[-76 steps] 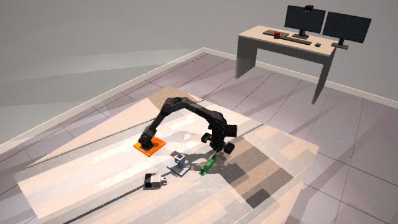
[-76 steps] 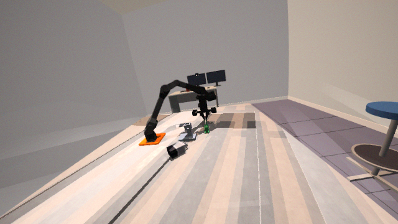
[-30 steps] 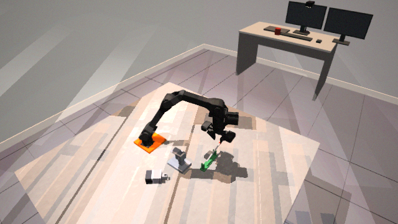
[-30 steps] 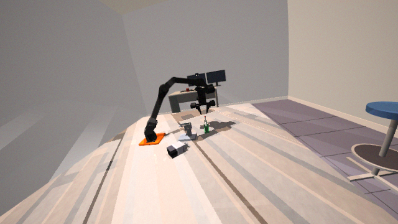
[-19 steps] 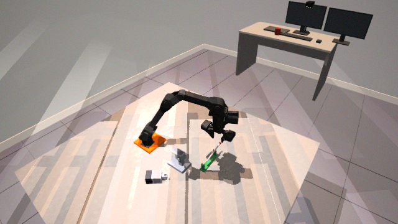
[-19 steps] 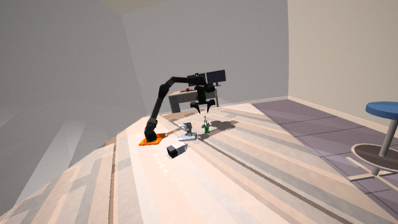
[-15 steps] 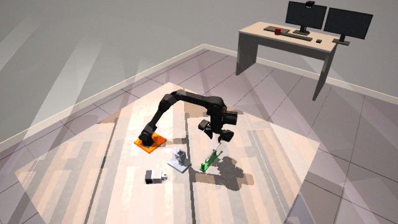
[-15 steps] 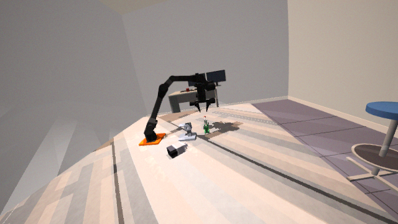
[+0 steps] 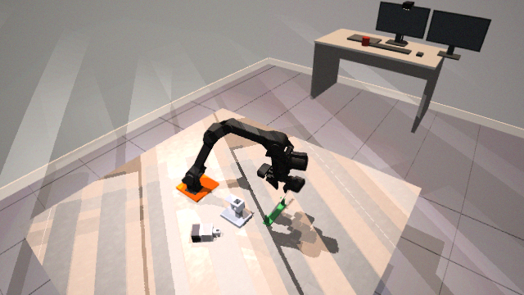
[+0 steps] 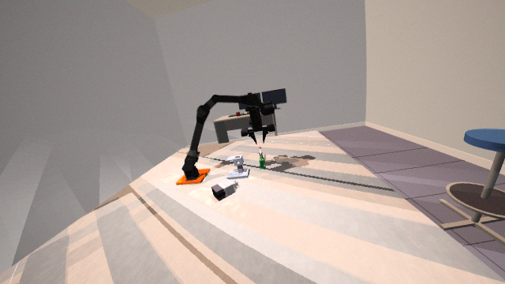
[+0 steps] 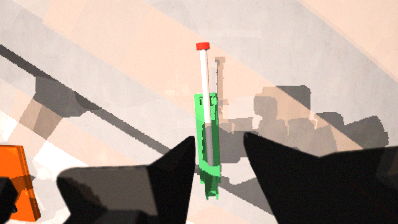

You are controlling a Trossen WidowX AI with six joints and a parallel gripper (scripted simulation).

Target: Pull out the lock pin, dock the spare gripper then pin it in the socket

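Right now my gripper tip is 1 cm past the green rack, 4 cm to the left of it and 8 cm above it. Round my gripper tip: spare gripper: 20 cm behind, 26 cm to the right, 8 cm below; then grey mount: 14 cm behind, 12 cm to the right, 6 cm below.
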